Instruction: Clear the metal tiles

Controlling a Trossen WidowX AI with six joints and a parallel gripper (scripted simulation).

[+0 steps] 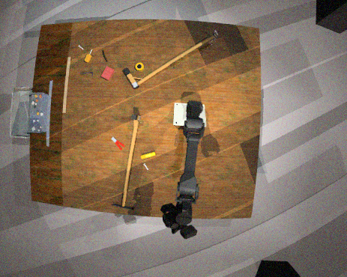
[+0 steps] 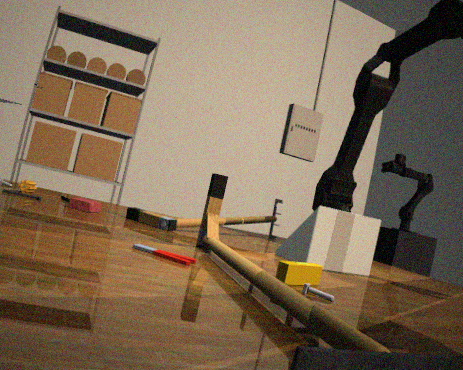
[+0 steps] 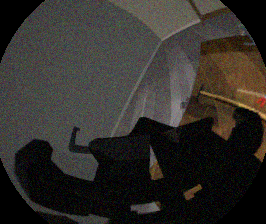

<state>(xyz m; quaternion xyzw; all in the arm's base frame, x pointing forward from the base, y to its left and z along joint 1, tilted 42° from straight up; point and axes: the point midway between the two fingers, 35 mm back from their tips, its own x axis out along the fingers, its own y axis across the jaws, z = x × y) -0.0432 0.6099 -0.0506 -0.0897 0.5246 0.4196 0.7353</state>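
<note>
Now: the long scraper 380 mm below my gripper tip, 310 mm ahead of it and 180 mm to the right of it. The rest, counted from my gripper tip: yellow block: 420 mm below, 260 mm to the right, 210 mm ahead; yellow tape roll: 780 mm to the right, 440 mm below, 370 mm ahead; red-handled tool: 440 mm below, 420 mm ahead, 290 mm to the right.
</note>
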